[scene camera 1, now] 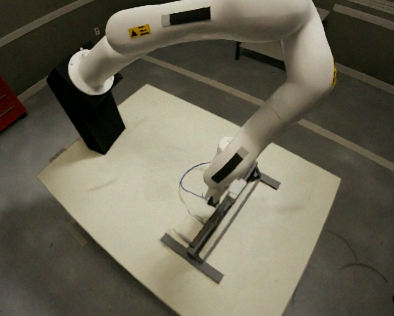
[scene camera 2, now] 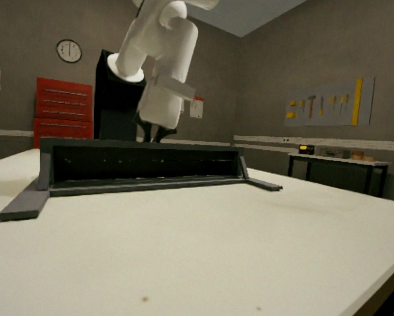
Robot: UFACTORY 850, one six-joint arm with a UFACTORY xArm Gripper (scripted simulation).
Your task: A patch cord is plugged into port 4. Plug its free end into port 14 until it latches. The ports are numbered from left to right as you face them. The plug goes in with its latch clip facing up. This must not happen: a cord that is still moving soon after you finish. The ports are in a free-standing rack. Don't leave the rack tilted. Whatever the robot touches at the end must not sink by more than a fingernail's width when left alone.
Labels:
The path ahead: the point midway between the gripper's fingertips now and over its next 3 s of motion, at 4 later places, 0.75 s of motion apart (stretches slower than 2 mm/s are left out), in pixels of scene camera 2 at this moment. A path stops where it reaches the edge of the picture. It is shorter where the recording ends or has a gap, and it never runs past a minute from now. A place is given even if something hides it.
The gripper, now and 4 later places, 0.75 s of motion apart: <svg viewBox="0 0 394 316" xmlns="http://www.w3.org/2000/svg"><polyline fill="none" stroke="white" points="148,151 148,152 149,152 149,146 150,124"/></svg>

